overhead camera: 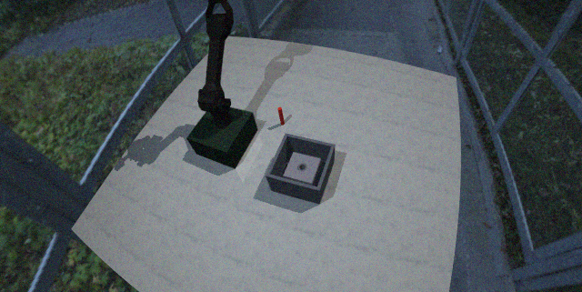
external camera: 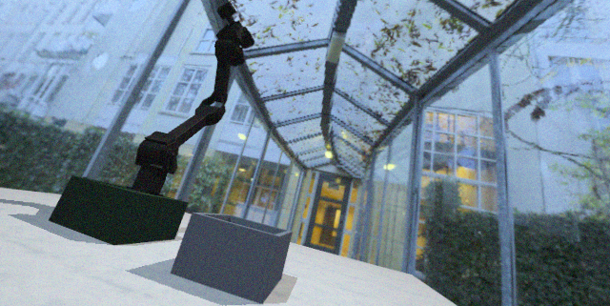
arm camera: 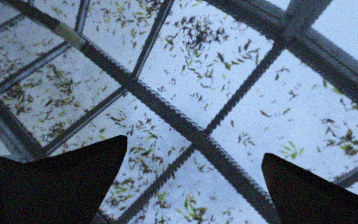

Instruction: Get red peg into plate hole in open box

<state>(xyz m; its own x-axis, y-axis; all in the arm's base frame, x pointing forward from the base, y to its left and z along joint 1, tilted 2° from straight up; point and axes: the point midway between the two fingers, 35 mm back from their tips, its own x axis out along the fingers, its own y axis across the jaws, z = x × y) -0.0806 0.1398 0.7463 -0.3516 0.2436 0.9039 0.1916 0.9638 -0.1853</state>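
The red peg is 830 mm below my gripper tip, 250 mm ahead of it and 20 mm to the right of it. Round my gripper tip: grey box (840 mm below, 430 mm ahead, 180 mm to the right); plate (820 mm below, 430 mm ahead, 180 mm to the right).
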